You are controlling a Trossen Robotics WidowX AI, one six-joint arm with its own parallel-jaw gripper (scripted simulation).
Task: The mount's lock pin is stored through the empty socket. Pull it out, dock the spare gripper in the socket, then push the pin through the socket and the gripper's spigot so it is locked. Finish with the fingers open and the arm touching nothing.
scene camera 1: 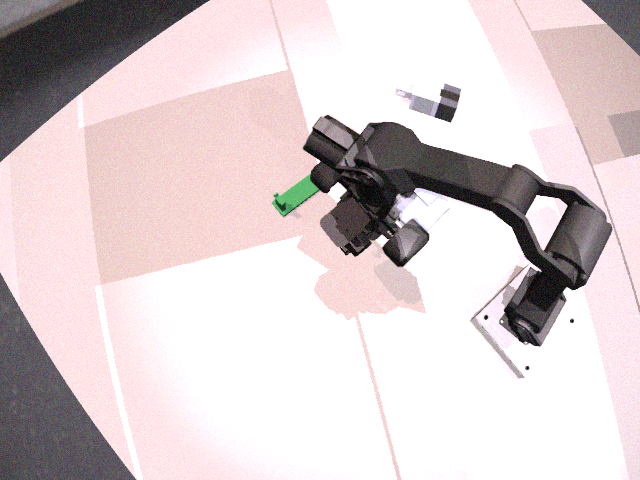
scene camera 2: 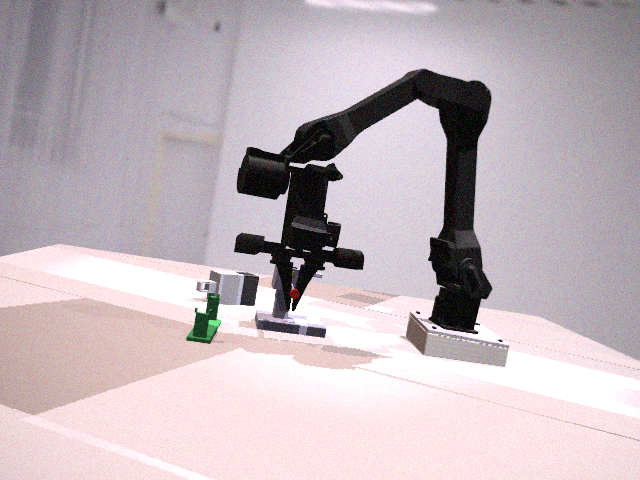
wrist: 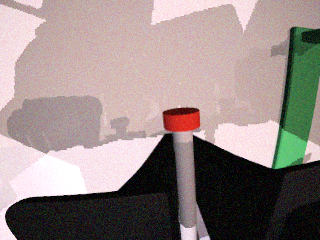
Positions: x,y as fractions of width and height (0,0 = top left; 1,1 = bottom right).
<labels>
A spare gripper shows in scene camera 1 (0.67,0.20) and in scene camera 2 (0.37,0.60); in the wrist view it is out of frame.
</labels>
